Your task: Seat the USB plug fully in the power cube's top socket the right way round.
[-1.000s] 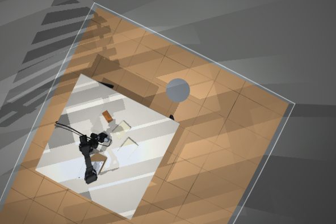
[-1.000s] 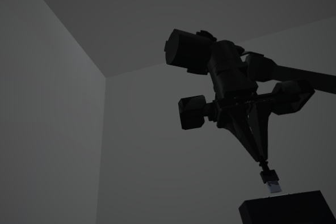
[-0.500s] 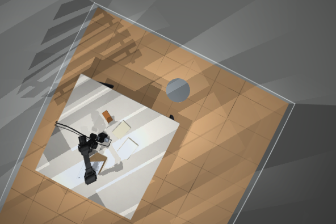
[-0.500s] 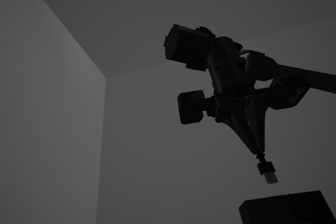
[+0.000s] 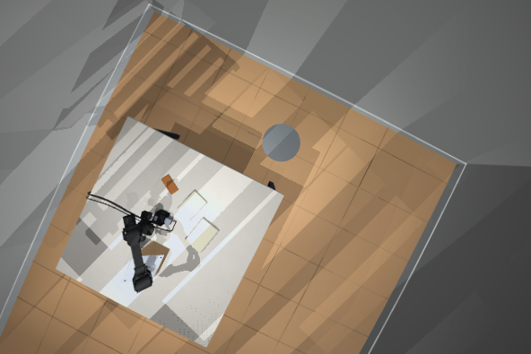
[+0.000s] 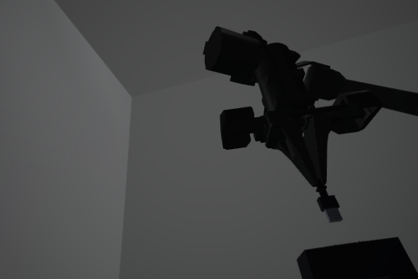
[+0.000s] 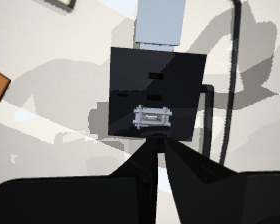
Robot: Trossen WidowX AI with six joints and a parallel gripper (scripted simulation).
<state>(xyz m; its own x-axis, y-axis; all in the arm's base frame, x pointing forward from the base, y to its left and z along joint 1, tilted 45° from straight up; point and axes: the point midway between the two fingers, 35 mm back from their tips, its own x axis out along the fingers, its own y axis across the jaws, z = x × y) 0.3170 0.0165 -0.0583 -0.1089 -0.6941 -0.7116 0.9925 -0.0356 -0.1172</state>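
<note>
My gripper tip is now 20 mm above the USB plug. Round my gripper tip: orange block: 240 mm ahead, 20 mm to the left, 130 mm below.
</note>
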